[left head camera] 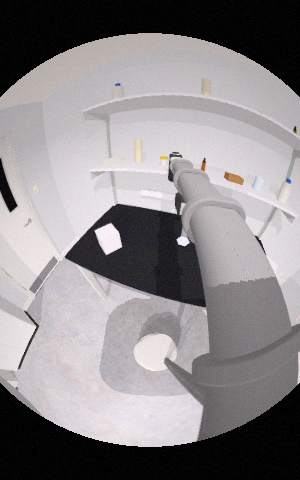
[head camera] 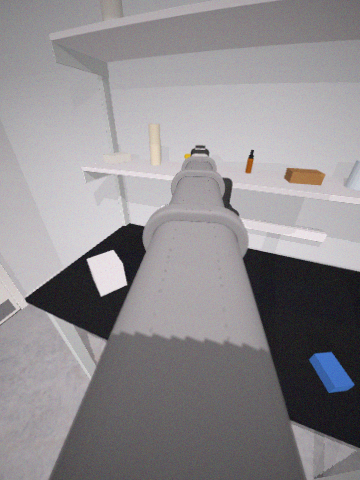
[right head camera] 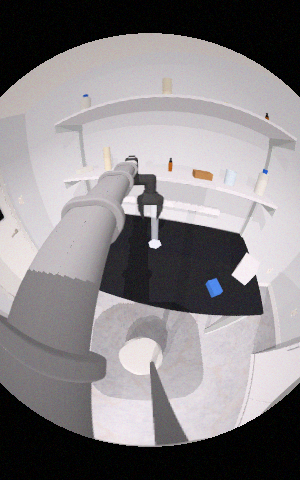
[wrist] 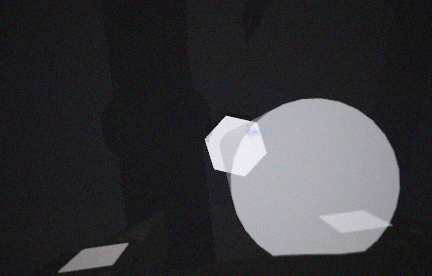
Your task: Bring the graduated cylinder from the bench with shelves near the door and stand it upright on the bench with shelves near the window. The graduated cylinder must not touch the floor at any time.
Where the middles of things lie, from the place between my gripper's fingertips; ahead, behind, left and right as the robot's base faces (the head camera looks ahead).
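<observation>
Position of my gripper relative to the graduated cylinder [wrist: 312, 176]: 3 cm short of it, 3 cm to the left of it, 7 cm above it.
</observation>
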